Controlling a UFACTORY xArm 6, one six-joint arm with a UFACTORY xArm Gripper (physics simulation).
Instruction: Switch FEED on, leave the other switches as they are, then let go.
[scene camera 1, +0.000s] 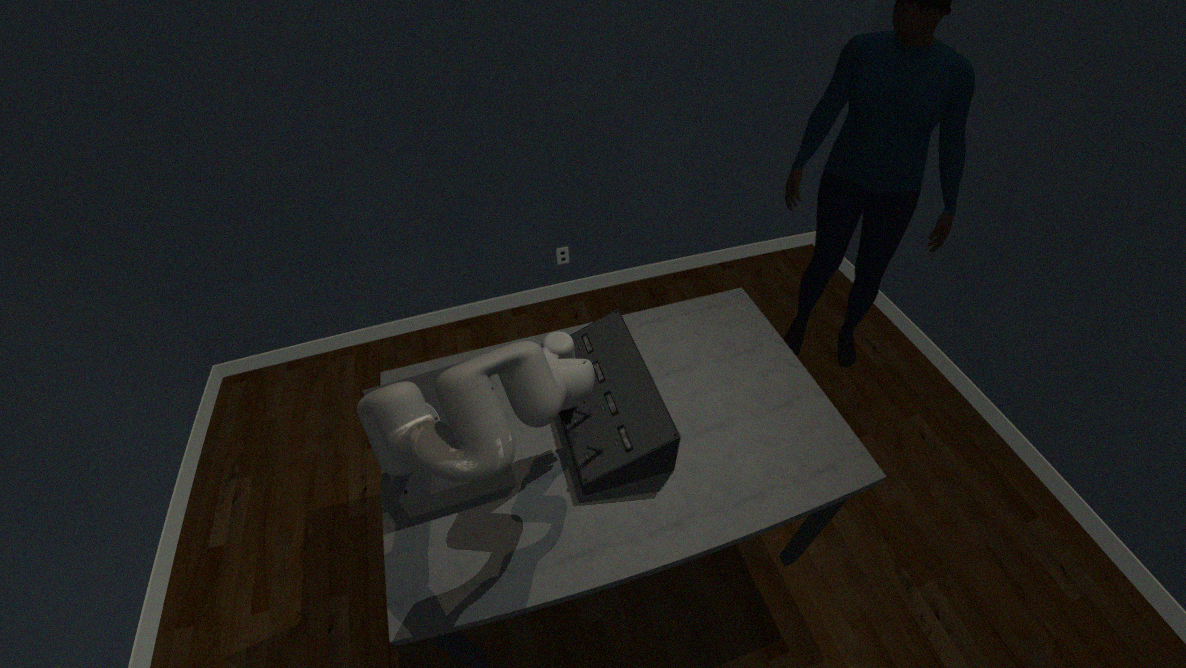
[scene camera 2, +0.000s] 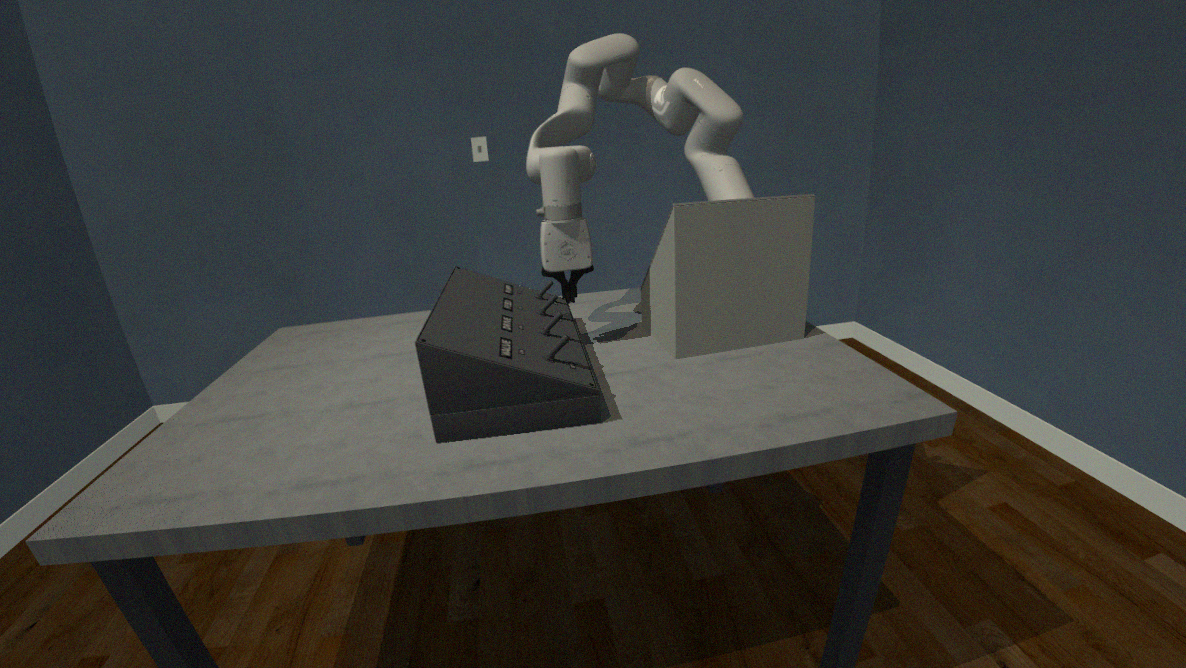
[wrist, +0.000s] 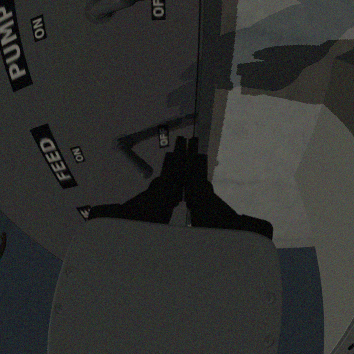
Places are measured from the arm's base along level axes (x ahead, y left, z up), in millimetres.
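Where they show: gripper, fingertip midpoint: (scene camera 1: 567, 420) (scene camera 2: 570, 301) (wrist: 187, 150); arm's base, link origin: (scene camera 2: 745, 234).
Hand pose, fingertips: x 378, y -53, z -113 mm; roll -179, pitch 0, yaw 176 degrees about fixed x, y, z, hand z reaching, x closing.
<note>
Each offset is from my fingertips to the top centre of the thing. "pt": to the spot under its first point. Level surfaces: height alone.
A dark sloped switch panel (scene camera 1: 643, 402) (scene camera 2: 497, 394) (wrist: 100, 100) stands on the table. In the wrist view the FEED label @[dx +129, dy -2, dz +15 mm] (wrist: 54, 156) is left of its lever @[dx +47, dy +7, dz +21 mm] (wrist: 136, 161), which leans to the right, toward the OFF label @[pt dx +26, dy +9, dz -33 mm] (wrist: 163, 136). The PUMP label @[dx +117, dy -121, dz +15 mm] (wrist: 14, 55) and part of the PUMP lever @[pt dx +40, dy -108, dz +2 mm] (wrist: 102, 12) show higher up. My gripper (scene camera 2: 569, 297) (wrist: 187, 150) is shut and empty. Its tips appear right of the FEED lever, near the panel's low edge; they look apart from the lever. In scene camera 1 the arm hides the gripper and some levers.
The white arm (scene camera 1: 477, 406) (scene camera 2: 560, 182) reaches over the table @[dz -107 mm] (scene camera 1: 730, 497) (scene camera 2: 290, 448). A pale upright block (scene camera 2: 738, 277) stands between the second scene camera and the arm's base. A person (scene camera 1: 888, 116) stands beyond the table. Shadows fall across the tabletop beside the panel.
</note>
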